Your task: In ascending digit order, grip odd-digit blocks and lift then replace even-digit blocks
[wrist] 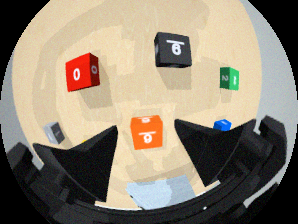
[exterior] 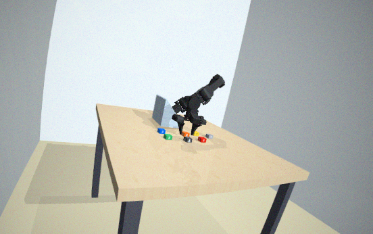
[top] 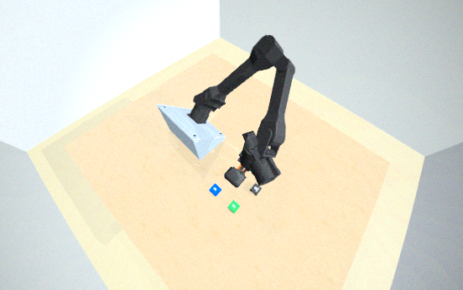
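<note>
The orange block is 10 mm behind my gripper tip. Round my gripper tip: red block 70 mm ahead, 60 mm to the left; yellow block 40 mm behind, 80 mm to the left; dark grey block 80 mm ahead, 30 mm to the right.
</note>
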